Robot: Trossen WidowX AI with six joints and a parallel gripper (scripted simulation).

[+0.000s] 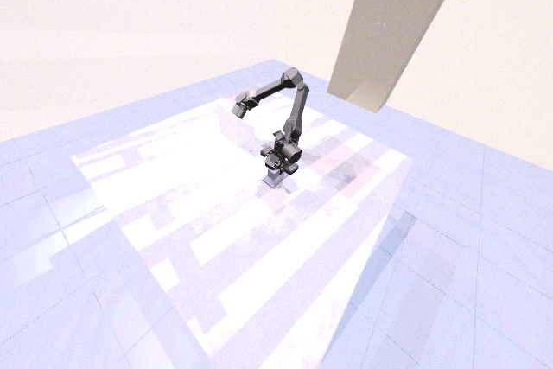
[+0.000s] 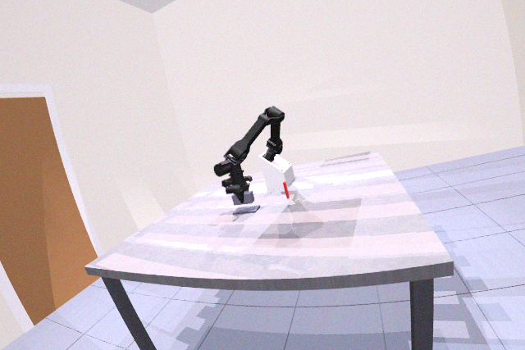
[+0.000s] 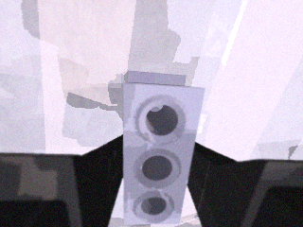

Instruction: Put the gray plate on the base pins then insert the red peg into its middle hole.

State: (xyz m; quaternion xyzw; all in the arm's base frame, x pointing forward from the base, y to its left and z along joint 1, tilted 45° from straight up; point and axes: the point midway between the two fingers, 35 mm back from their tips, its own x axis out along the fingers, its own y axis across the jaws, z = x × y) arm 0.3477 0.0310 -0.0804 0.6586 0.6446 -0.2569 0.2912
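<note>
Right now the dark base is 40 mm below my gripper tip. From my gripper tip the other things lie so: gray plate 30 mm above; red peg 180 mm to the left, 110 mm behind, 10 mm below.
</note>
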